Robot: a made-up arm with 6 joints.
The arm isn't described. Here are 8 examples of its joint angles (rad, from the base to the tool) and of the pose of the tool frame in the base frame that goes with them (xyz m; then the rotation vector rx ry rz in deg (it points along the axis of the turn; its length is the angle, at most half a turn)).
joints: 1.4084 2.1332 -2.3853 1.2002 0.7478 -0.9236
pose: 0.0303 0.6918 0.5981 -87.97 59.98 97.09
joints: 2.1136 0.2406 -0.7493 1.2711 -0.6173 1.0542
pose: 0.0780 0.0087 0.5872 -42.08 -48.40 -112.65
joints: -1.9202 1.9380 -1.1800 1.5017 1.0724 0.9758
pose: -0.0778 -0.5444 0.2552 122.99 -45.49 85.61
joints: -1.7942 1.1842 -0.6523 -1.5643 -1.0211 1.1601
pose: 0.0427 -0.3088 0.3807 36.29 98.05 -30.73
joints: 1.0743 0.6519 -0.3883 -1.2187 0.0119 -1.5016
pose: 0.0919 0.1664 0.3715 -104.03 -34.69 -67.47
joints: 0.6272 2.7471 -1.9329 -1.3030 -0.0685 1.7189
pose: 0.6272 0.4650 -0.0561 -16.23 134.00 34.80
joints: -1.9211 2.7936 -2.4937 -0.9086 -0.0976 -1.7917
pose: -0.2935 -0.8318 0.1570 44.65 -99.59 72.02
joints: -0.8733 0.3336 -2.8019 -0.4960 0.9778 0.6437
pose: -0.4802 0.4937 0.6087 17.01 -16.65 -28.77
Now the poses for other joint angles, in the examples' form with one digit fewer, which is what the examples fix.
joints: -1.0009 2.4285 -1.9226 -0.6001 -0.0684 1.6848
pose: 0.436 -0.672 0.198 95.0 57.0 5.4
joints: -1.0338 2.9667 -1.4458 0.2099 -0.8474 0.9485
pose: 0.288 -0.522 -0.268 110.6 55.9 -7.9
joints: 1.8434 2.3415 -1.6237 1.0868 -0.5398 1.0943
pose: -0.142 0.724 0.164 -42.1 -135.5 -102.4
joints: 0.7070 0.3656 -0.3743 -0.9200 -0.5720 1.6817
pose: 0.034 0.102 0.450 -20.9 72.1 91.7
